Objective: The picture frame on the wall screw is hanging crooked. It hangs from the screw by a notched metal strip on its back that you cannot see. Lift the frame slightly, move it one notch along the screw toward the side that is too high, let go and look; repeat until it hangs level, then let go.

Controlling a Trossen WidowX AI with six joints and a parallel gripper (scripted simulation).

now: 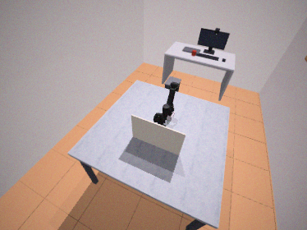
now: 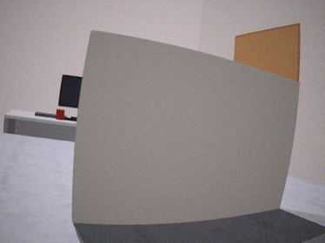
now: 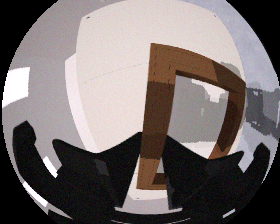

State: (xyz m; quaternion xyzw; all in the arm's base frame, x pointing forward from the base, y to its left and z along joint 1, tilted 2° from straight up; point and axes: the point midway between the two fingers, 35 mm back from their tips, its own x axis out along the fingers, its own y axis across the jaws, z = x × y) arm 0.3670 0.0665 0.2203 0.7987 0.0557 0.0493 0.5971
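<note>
My gripper tip is now 2 cm to the right of the brown wooden picture frame and 5 cm above it. From my gripper tip the other things lie so: wall panel (2 cm ahead, 1 cm to the left, 7 cm below).
</note>
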